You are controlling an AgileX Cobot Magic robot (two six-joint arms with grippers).
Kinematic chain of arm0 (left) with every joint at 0, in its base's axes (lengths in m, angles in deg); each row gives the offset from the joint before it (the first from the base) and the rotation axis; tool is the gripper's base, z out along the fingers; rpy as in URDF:
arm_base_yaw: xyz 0 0 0.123 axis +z
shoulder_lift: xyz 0 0 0 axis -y
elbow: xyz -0.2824 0 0.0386 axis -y
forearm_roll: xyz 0.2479 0 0.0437 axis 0.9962 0 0.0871
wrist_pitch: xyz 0 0 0 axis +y
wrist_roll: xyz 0.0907 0 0.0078 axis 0.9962 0 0.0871
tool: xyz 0 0 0 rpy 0 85 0
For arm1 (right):
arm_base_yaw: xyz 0 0 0.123 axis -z
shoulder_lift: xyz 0 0 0 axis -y
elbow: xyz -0.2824 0 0.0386 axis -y
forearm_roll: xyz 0.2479 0 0.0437 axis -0.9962 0 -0.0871
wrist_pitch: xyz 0 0 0 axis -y
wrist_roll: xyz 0.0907 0 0.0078 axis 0.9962 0 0.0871
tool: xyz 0 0 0 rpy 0 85 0
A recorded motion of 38 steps. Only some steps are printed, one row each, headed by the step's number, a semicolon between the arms.
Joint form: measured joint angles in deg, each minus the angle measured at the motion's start. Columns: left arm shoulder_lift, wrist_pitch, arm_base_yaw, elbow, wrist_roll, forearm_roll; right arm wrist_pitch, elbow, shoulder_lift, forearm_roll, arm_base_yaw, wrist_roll.
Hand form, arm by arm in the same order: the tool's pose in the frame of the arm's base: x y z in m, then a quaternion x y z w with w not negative. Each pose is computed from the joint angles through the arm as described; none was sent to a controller.
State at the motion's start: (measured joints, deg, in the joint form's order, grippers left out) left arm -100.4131 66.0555 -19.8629 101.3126 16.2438 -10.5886; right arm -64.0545 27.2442 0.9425 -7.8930 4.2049 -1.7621
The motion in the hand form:
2: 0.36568 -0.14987 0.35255 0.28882 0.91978 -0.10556 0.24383; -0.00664 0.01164 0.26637 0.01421 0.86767 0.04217 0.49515
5: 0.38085 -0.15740 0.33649 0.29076 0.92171 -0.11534 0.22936; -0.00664 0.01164 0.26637 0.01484 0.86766 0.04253 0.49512
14: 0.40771 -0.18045 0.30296 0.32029 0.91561 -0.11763 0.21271; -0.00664 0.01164 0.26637 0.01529 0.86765 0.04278 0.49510
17: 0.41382 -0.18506 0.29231 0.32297 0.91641 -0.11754 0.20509; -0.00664 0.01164 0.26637 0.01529 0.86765 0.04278 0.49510
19: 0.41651 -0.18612 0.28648 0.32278 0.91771 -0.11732 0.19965; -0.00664 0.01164 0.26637 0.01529 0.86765 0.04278 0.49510
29: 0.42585 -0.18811 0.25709 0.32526 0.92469 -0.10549 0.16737; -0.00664 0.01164 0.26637 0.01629 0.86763 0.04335 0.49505
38: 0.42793 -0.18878 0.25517 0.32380 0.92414 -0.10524 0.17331; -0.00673 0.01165 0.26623 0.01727 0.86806 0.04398 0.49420
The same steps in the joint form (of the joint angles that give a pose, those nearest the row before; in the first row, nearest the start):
2: -3.04 -0.09 0.00 1.78 0.78 -1.00; 0.00 0.00 0.00 0.09 0.00 0.00
5: -6.99 -0.09 0.00 4.01 1.36 -2.35; 0.00 0.00 0.00 0.09 0.00 0.08
14: -15.11 -0.90 -1.52 9.24 3.94 -2.98; 0.00 0.00 0.00 0.09 0.00 0.14
17: -17.14 -1.02 -1.78 10.28 4.07 -2.98; 0.00 0.00 0.00 0.09 0.00 0.14
19: -18.04 -1.02 -1.78 10.54 4.07 -2.98; 0.00 0.00 0.00 0.09 0.00 0.14
29: -21.75 -0.68 -1.80 10.75 4.07 -1.71; 0.00 0.00 0.00 0.09 0.00 0.27
38: -22.05 -1.68 -1.80 10.75 4.07 -1.71; -0.10 0.00 0.00 0.09 0.00 0.41

